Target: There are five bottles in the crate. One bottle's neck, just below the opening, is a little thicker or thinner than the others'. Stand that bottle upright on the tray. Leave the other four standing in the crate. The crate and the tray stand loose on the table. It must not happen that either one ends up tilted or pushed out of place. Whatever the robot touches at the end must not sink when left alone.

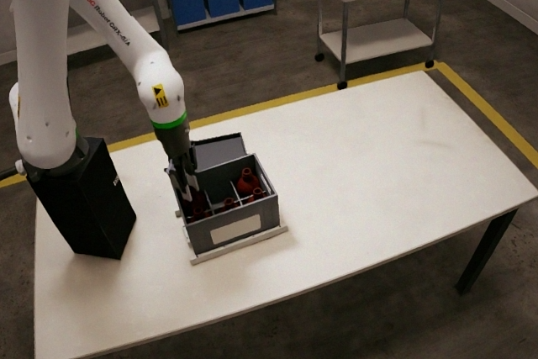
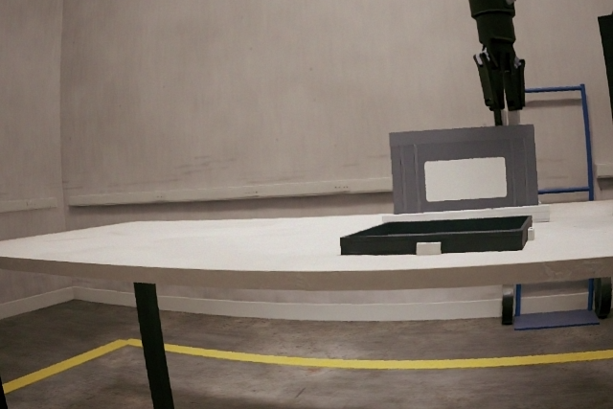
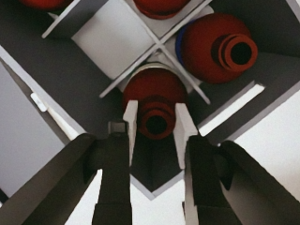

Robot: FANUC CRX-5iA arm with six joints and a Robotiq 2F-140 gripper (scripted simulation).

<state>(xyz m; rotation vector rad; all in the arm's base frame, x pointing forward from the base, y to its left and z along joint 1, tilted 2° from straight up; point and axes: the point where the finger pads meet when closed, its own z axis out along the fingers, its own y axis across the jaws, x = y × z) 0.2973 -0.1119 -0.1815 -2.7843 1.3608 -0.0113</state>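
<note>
Right now my hand is 9 cm above the bottle. Also, from my hand: crate: 8 cm ahead, 6 cm to the right, 9 cm below; then dark tray: 15 cm ahead, 23 cm to the left, 16 cm below.
</note>
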